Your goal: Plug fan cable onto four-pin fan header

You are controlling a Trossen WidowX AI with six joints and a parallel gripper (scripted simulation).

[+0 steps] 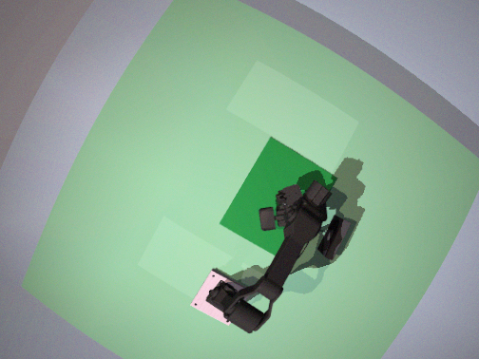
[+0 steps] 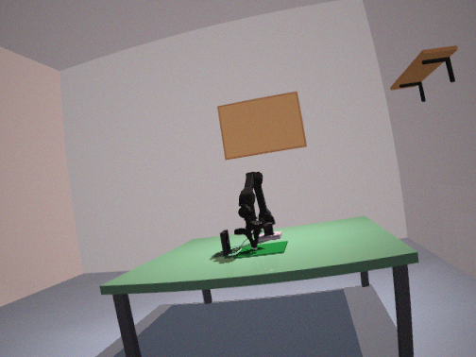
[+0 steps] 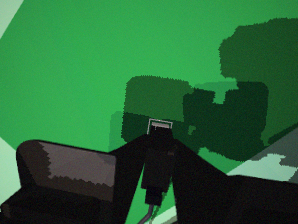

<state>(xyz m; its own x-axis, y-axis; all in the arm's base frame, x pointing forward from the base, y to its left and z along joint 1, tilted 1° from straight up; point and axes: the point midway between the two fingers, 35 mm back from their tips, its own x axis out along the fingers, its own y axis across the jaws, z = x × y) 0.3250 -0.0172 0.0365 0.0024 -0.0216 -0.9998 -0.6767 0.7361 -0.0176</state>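
Right now the dark grey fan plug is 1 cm to the right of my gripper tip, 1 cm behind it and 1 cm above it. Round my gripper tip: four-pin header 3 cm below, 1 cm behind; dark green board 4 cm to the left, 4 cm below, 1 cm ahead; black fan 14 cm to the right, 3 cm above, 1 cm ahead.
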